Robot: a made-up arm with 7 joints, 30 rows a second.
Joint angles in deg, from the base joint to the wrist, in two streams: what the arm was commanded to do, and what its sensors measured. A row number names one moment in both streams.
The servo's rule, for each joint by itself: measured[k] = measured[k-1] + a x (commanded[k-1-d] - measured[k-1]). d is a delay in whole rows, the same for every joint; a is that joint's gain. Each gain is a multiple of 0.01, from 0.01 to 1. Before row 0 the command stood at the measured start. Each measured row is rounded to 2 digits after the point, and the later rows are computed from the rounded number. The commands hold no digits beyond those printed.
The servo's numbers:
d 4
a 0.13 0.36 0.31 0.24 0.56 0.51 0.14
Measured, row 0:
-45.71, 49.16, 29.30, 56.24, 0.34, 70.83, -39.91
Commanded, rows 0 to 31:
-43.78, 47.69, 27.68, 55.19, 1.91, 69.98, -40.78
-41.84, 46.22, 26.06, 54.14, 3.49, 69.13, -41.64
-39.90, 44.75, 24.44, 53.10, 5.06, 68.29, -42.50
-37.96, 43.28, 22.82, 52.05, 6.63, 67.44, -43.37
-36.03, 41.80, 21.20, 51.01, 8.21, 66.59, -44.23
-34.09, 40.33, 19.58, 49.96, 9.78, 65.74, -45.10
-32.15, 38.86, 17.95, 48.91, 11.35, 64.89, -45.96
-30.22, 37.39, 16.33, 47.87, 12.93, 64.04, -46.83
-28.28, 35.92, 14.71, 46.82, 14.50, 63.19, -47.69
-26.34, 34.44, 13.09, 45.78, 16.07, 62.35, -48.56
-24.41, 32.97, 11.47, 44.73, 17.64, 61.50, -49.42
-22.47, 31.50, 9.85, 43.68, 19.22, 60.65, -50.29
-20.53, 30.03, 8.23, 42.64, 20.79, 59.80, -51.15
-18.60, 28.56, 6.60, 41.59, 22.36, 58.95, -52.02
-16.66, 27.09, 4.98, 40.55, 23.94, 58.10, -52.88
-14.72, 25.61, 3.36, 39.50, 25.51, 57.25, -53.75
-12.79, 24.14, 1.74, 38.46, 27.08, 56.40, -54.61
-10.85, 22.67, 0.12, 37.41, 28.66, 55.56, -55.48
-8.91, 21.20, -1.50, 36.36, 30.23, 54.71, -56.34
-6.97, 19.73, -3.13, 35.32, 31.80, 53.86, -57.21
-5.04, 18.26, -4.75, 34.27, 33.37, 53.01, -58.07
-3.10, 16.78, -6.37, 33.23, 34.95, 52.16, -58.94
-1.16, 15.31, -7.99, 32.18, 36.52, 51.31, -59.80
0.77, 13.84, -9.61, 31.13, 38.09, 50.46, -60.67
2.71, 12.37, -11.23, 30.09, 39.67, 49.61, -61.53
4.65, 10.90, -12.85, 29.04, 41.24, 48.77, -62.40
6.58, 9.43, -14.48, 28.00, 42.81, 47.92, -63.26
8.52, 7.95, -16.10, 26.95, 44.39, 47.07, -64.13
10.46, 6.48, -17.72, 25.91, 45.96, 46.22, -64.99
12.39, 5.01, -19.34, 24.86, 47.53, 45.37, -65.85
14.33, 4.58, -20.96, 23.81, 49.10, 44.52, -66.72
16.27, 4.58, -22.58, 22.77, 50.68, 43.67, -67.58
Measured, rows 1 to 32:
-45.71, 49.16, 29.30, 56.24, 0.34, 70.83, -39.91
-45.71, 49.16, 29.30, 56.24, 0.34, 70.83, -39.91
-45.71, 49.16, 29.30, 56.24, 0.34, 70.83, -39.91
-45.71, 49.16, 29.30, 56.24, 0.34, 70.83, -39.91
-45.46, 48.63, 28.80, 55.99, 1.22, 70.40, -40.03
-44.99, 47.76, 27.95, 55.55, 2.49, 69.75, -40.26
-44.33, 46.68, 26.86, 54.96, 3.93, 69.01, -40.57
-43.50, 45.46, 25.61, 54.26, 5.44, 68.21, -40.96
-42.53, 44.14, 24.24, 53.48, 6.99, 67.38, -41.42
-41.43, 42.77, 22.80, 52.64, 8.55, 66.54, -41.94
-40.22, 41.36, 21.30, 51.74, 10.12, 65.70, -42.50
-38.92, 39.93, 19.76, 50.81, 11.69, 64.85, -43.11
-37.54, 38.49, 18.19, 49.85, 13.26, 64.00, -43.75
-36.08, 37.03, 16.61, 48.87, 14.83, 63.16, -44.42
-34.56, 35.57, 15.02, 47.88, 16.40, 62.31, -45.12
-32.99, 34.10, 13.42, 46.87, 17.98, 61.46, -45.84
-31.37, 32.63, 11.81, 45.85, 19.55, 60.61, -46.58
-29.71, 31.16, 10.19, 44.83, 21.12, 59.76, -47.34
-28.01, 29.69, 8.57, 43.80, 22.70, 58.91, -48.12
-26.28, 28.22, 6.95, 42.77, 24.27, 58.06, -48.91
-24.53, 26.75, 5.33, 41.74, 25.84, 57.21, -49.71
-22.75, 25.28, 3.71, 40.70, 27.42, 56.37, -50.52
-20.95, 23.81, 2.09, 39.66, 28.99, 55.52, -51.33
-19.13, 22.34, 0.47, 38.62, 30.56, 54.67, -52.15
-17.30, 20.87, -1.15, 37.58, 32.13, 53.82, -52.98
-15.45, 19.40, -2.77, 36.54, 33.71, 52.97, -53.81
-13.59, 17.93, -4.39, 35.49, 35.28, 52.12, -54.65
-11.72, 16.46, -6.01, 34.44, 36.85, 51.27, -55.49
-9.84, 14.99, -7.63, 33.40, 38.43, 50.42, -56.34
-7.96, 13.52, -9.25, 32.35, 40.00, 49.58, -57.19
-6.07, 12.05, -10.87, 31.31, 41.57, 48.73, -58.04
-4.17, 10.57, -12.49, 30.26, 43.15, 47.88, -58.89

